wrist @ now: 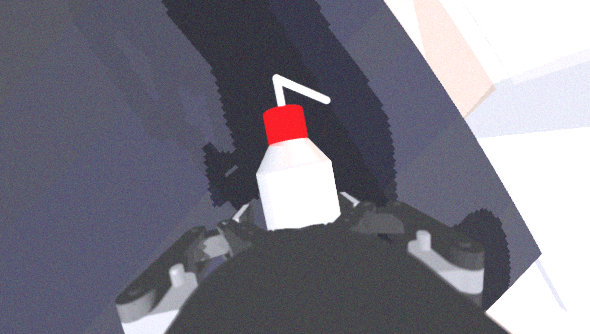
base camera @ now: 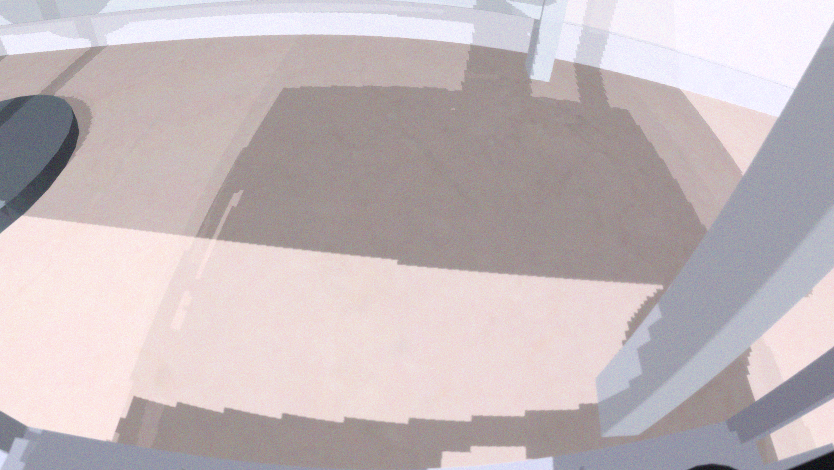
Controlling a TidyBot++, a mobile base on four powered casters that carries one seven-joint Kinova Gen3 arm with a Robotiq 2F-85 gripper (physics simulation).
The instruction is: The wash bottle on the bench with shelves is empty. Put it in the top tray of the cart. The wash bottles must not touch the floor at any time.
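Frame: origin at the arm's base, x ahead, y left, z up, level; centimetres.
Where they show: gripper, fingertip midpoint: (wrist: 296, 207).
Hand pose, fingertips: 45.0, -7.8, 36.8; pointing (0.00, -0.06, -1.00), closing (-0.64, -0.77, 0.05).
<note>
After its pixels a point has its place, as x, y, z.
A white wash bottle (wrist: 300, 185) @[47.4, -9.9, 42.5] with a red cap and a bent white spout stands on the dark bench top (wrist: 100, 175) @[61.0, 2.7, 36.6] in the wrist view. My gripper (wrist: 296, 207) @[45.0, -7.8, 36.8] is open, with one fingertip on each side of the bottle's body and some room beside it. The bottle's lower part is hidden behind the dark gripper body. The bottle does not show in the base camera view. I cannot make out the cart's top tray in either view.
In the base camera view, a thick grey post (base camera: 729, 251) @[22.0, -19.2, -18.9] slants up at the right, a thin pale post (base camera: 545, 52) @[82.1, -28.7, -33.5] stands farther back, and a dark round disc (base camera: 35, 134) is at the left. The bench edge runs along the right of the wrist view.
</note>
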